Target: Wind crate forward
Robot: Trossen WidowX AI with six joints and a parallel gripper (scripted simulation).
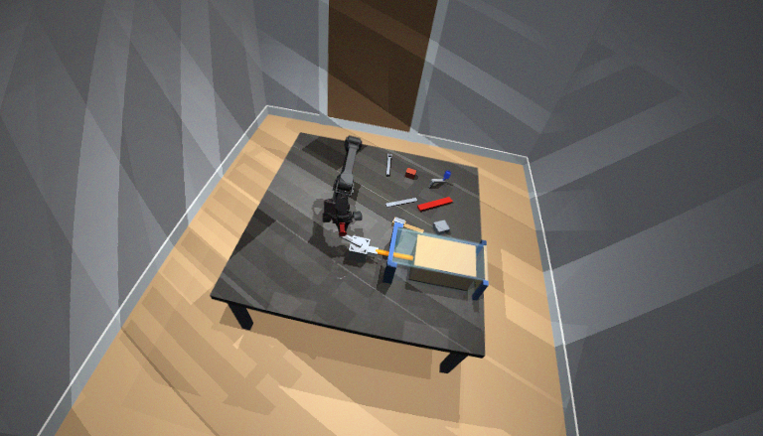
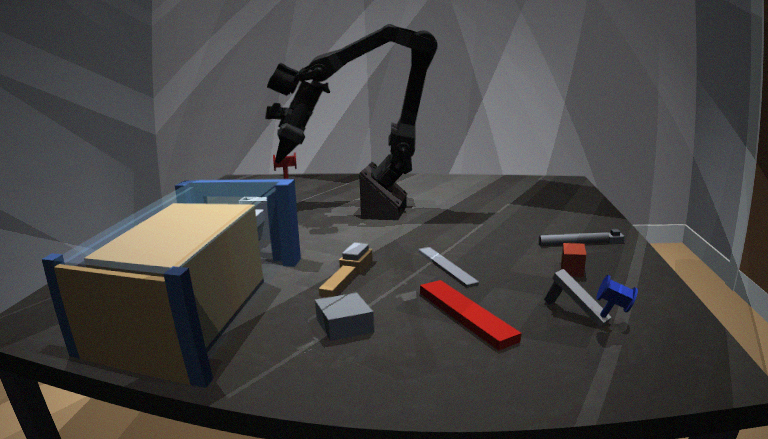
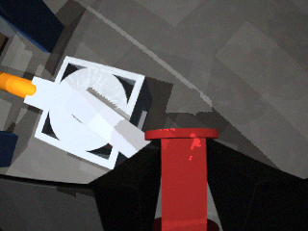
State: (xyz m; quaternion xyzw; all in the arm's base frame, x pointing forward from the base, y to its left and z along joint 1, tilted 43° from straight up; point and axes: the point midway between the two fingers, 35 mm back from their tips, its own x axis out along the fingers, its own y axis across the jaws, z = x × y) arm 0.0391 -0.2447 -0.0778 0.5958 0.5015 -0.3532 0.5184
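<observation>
Now: the grey winch 70 mm ahead of my gripper tip, 30 mm to the right of it and 120 mm below it. From my gripper tip the other things lie so: clear-panelled cubby: 490 mm ahead, 70 mm to the right, 30 mm below; red spool-shaped grip: 20 mm to the left, 20 mm below; wooden-handled tool: 340 mm ahead, 190 mm to the left, 130 mm below.
</observation>
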